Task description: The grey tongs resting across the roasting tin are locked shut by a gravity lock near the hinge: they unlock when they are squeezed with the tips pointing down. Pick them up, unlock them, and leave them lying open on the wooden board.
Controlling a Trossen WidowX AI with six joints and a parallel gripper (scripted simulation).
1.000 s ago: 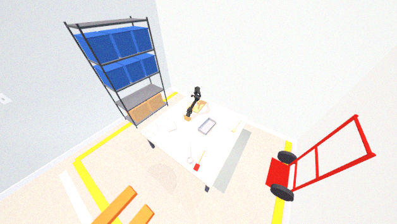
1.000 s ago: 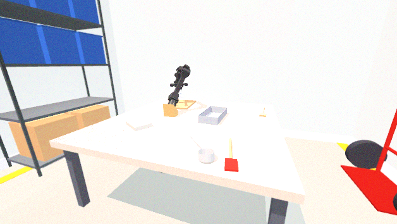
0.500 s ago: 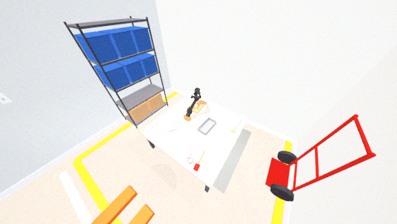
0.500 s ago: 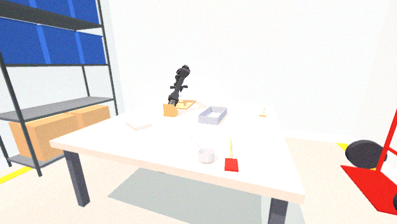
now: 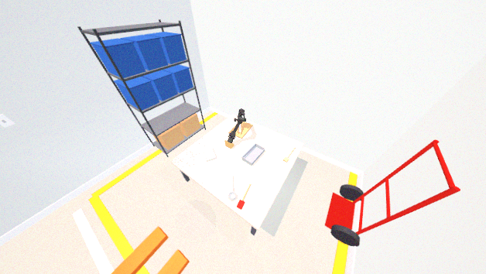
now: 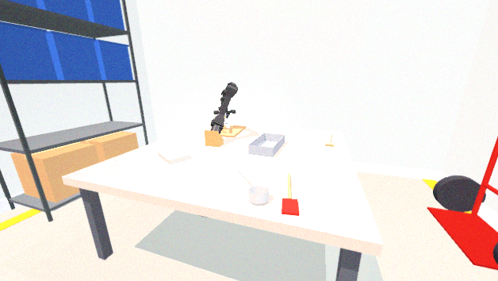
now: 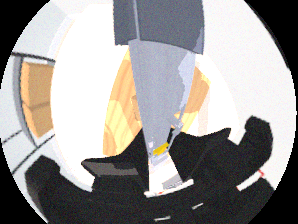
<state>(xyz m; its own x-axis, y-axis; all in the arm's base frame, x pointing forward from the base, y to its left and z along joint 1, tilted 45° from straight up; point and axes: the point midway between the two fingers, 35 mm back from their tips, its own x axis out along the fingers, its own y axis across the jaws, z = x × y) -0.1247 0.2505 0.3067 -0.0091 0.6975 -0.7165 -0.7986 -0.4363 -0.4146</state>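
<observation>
Now: the wooden board 3 cm ahead of my gripper tip, 2 cm to the right of it and 7 cm below it. From my gripper tip the other things lie so: red spatula: 73 cm ahead, 86 cm to the right, 7 cm below; then roasting tin: 49 cm ahead, 33 cm to the right, 5 cm below; then flat pale slab: 3 cm ahead, 68 cm to the right, 7 cm below.
</observation>
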